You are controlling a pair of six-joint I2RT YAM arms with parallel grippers.
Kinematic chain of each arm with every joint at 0, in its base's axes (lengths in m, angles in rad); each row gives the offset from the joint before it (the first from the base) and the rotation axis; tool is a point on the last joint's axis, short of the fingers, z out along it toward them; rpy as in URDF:
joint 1: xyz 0 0 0.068 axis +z
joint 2: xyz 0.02 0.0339 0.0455 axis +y
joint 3: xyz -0.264 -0.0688 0 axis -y
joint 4: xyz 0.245 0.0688 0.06 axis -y
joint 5: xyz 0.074 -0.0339 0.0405 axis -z
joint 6: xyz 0.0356 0 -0.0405 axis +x
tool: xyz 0 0 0 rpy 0 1.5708 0
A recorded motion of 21 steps. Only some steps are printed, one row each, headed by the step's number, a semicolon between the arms.
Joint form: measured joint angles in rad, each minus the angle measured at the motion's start. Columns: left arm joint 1, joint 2, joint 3, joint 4, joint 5, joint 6; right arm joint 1, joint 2, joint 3, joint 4, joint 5, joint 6.
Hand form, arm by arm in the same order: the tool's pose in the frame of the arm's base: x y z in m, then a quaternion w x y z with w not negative. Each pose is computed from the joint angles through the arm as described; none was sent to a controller.
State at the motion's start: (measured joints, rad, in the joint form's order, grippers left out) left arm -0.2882 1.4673 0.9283 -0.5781 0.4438 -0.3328; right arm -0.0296 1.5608 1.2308 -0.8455 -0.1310 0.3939
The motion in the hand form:
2: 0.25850 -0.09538 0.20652 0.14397 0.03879 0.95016 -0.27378; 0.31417 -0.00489 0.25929 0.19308 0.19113 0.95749 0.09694
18: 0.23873 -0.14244 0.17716 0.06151 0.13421 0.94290 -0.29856; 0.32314 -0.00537 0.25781 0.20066 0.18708 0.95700 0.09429
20: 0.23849 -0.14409 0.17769 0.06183 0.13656 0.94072 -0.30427; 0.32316 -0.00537 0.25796 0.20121 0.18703 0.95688 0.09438
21: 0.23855 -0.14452 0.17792 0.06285 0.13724 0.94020 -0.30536; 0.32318 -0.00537 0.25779 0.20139 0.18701 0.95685 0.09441
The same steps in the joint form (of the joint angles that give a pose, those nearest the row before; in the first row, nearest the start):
2: -0.0092 -0.0213 -0.0191 0.0004 0.0053 0.0111; 0.0000 0.0031 0.0202 0.0061 0.0069 -0.0030
18: -0.1858 0.0683 -0.0477 0.0115 0.0790 0.0473; 0.0000 0.0324 0.0416 0.0279 0.0130 -0.0114
20: -0.1904 0.0679 -0.0477 0.0187 0.0889 0.0442; 0.0000 0.0321 0.0416 0.0286 0.0130 -0.0114
21: -0.1915 0.0675 -0.0477 0.0218 0.0900 0.0435; 0.0000 0.0320 0.0408 0.0297 0.0130 -0.0114

